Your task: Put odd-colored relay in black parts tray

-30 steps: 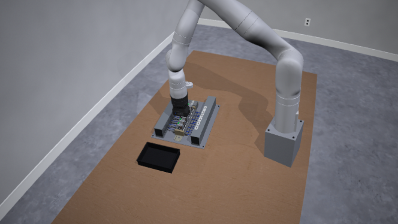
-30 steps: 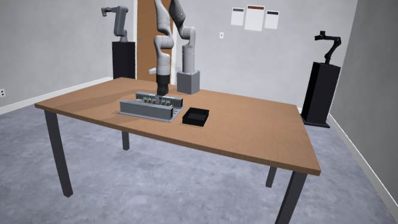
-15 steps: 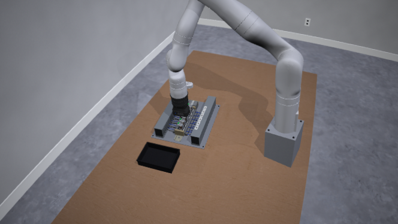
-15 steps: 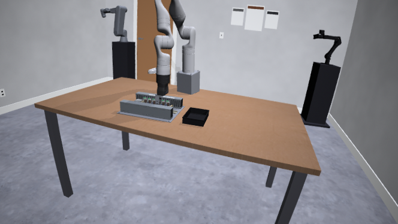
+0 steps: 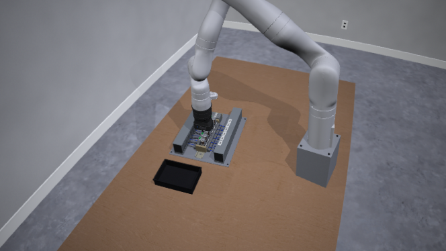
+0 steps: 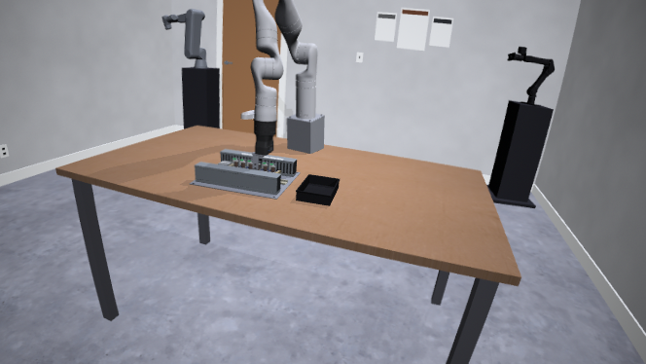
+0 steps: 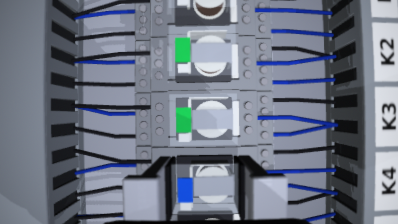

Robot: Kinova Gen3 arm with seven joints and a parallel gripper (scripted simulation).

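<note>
The k4 relay is 1 cm below my hand. Also, from my hand: k2 relay: 6 cm to the right, 1 cm below; k3 relay: 3 cm to the right, 1 cm below; grey relay panel: 4 cm to the right, 3 cm below.
</note>
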